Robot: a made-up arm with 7 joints. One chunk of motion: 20 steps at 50 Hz.
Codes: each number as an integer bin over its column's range. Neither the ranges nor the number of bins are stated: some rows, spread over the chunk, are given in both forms.
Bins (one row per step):
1: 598 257 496 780 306 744 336
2: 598 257 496 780 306 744 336
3: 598 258 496 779 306 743 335
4: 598 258 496 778 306 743 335
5: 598 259 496 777 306 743 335
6: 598 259 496 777 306 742 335
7: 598 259 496 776 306 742 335
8: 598 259 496 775 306 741 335
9: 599 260 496 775 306 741 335
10: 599 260 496 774 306 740 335
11: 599 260 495 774 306 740 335
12: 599 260 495 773 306 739 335
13: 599 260 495 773 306 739 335
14: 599 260 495 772 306 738 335
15: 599 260 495 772 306 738 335
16: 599 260 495 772 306 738 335
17: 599 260 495 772 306 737 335
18: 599 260 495 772 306 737 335
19: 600 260 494 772 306 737 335
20: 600 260 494 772 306 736 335
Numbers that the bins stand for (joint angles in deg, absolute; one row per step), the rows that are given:
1: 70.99 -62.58 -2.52 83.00 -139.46 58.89 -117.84
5: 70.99 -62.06 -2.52 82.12 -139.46 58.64 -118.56
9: 71.71 -61.80 -2.52 81.52 -139.46 58.16 -118.56
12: 71.71 -61.80 -3.24 80.93 -139.46 57.68 -118.56
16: 71.71 -61.80 -3.24 80.64 -139.46 57.44 -118.56
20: 72.43 -61.80 -3.96 80.64 -139.46 56.96 -118.56
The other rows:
2: 70.99 -62.58 -2.52 83.00 -139.46 58.89 -117.84
3: 70.99 -62.32 -2.52 82.71 -139.46 58.64 -118.56
4: 70.99 -62.32 -2.52 82.41 -139.46 58.64 -118.56
6: 70.99 -62.06 -2.52 82.12 -139.46 58.40 -118.56
7: 70.99 -62.06 -2.52 81.82 -139.46 58.40 -118.56
8: 70.99 -62.06 -2.52 81.52 -139.46 58.16 -118.56
10: 71.71 -61.80 -2.52 81.23 -139.46 57.92 -118.56
11: 71.71 -61.80 -3.24 81.23 -139.46 57.92 -118.56
13: 71.71 -61.80 -3.24 80.93 -139.46 57.68 -118.56
14: 71.71 -61.80 -3.24 80.64 -139.46 57.44 -118.56
15: 71.71 -61.80 -3.24 80.64 -139.46 57.44 -118.56
17: 71.71 -61.80 -3.24 80.64 -139.46 57.20 -118.56
18: 71.71 -61.80 -3.24 80.64 -139.46 57.20 -118.56
19: 72.43 -61.80 -3.96 80.64 -139.46 57.20 -118.56

